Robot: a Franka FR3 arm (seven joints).
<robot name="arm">
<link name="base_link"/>
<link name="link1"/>
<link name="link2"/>
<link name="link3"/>
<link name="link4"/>
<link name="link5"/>
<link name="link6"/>
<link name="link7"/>
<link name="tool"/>
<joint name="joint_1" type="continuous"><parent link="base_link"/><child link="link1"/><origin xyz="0.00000 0.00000 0.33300"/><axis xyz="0 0 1"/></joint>
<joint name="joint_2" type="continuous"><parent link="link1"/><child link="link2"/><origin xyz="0.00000 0.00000 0.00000" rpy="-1.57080 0.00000 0.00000"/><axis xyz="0 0 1"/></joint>
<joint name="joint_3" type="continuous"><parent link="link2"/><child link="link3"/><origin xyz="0.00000 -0.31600 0.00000" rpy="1.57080 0.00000 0.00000"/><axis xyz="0 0 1"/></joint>
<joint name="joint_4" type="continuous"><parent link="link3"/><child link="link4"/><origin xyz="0.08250 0.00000 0.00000" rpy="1.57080 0.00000 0.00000"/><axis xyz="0 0 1"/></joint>
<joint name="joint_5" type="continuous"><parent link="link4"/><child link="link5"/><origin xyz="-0.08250 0.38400 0.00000" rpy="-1.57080 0.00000 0.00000"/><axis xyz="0 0 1"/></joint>
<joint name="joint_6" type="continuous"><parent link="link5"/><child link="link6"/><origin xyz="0.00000 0.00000 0.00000" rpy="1.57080 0.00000 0.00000"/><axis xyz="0 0 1"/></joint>
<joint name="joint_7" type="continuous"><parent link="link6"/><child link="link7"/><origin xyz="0.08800 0.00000 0.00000" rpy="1.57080 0.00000 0.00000"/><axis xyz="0 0 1"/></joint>
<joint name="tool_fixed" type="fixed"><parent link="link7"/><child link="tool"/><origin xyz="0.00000 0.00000 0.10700"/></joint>
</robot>
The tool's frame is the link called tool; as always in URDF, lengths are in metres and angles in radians. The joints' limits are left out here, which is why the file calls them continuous.
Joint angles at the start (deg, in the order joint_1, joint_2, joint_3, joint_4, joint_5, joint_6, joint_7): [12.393 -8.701 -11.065 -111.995 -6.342 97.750 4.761]
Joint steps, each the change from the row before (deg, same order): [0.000 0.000 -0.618 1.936 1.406 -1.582 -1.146]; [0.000 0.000 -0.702 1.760 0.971 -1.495 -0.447]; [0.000 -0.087 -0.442 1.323 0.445 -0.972 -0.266]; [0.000 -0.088 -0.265 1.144 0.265 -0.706 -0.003]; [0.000 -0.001 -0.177 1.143 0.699 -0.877 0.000]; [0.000 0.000 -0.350 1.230 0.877 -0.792 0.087]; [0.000 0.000 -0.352 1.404 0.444 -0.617 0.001]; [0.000 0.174 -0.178 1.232 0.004 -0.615 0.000]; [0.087 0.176 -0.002 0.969 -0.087 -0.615 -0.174]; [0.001 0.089 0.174 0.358 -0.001 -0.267 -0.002]
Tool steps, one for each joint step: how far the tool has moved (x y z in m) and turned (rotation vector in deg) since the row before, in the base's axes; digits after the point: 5 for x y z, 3 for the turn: [0.00071 -0.00404 0.01341 1.545 -0.221 0.061]; [0.00015 -0.00545 0.01212 1.079 -0.208 -0.551]; [-0.00019 -0.00384 0.01011 0.536 -0.411 -0.317]; [-0.00014 -0.00245 0.00907 0.313 -0.515 -0.351]; [-0.00027 -0.00076 0.00809 0.713 -0.265 -0.309]; [-0.00018 -0.00205 0.00886 0.910 -0.436 -0.560]; [0.00011 -0.00292 0.01053 0.478 -0.783 -0.425]; [0.00060 -0.00185 0.00768 -0.024 -0.440 -0.212]; [0.00039 0.00051 0.00555 -0.128 -0.182 0.235]; [0.00020 0.00165 0.00184 -0.048 -0.009 0.166]
